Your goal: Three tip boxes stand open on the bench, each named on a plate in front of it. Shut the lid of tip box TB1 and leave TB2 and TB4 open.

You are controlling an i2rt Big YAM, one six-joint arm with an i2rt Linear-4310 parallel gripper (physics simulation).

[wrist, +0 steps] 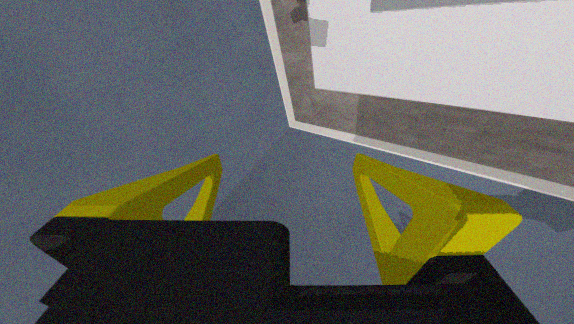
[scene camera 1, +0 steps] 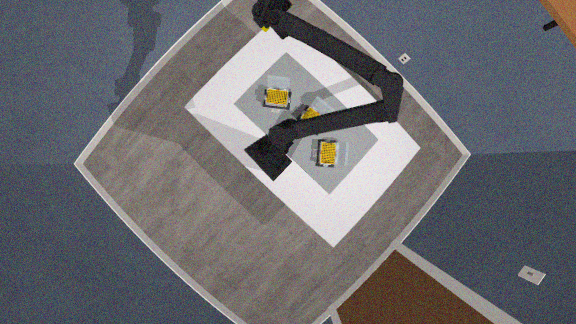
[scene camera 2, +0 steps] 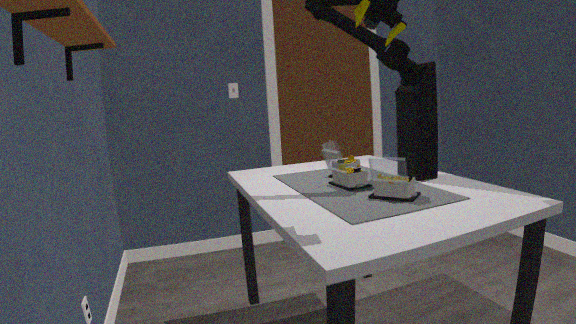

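Observation:
Three white tip boxes with yellow tips stand on the grey mat. The upper left box has its clear lid upright. The middle box is partly behind my arm in the first scene view; its clear lid is open. The lower right box also has its clear lid open; the middle box largely hides it in the second scene view. The name plates are too small to read. My gripper is open and empty, high above the table, away from all three boxes.
The white table carries the grey mat. My arm's black base stands at the table's edge, and the forearm passes over the middle box. A wooden shelf is on the wall.

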